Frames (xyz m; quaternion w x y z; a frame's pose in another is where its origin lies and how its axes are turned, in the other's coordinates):
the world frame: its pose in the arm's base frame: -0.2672 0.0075 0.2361 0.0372 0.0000 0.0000 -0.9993
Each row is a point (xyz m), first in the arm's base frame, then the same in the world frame.
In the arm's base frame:
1: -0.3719 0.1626 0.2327
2: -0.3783 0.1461 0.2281
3: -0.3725 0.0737 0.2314
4: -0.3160 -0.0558 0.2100
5: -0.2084 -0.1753 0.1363
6: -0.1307 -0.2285 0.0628
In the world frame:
1: 0.0929 -0.1625 -0.0034
2: 0.1005 -0.1465 -0.0080
3: 0.1001 -0.0738 -0.0047
4: 0.0534 0.0595 -0.0261
5: -0.0450 0.1867 -0.0998
6: -0.1186 0.2455 -0.1733

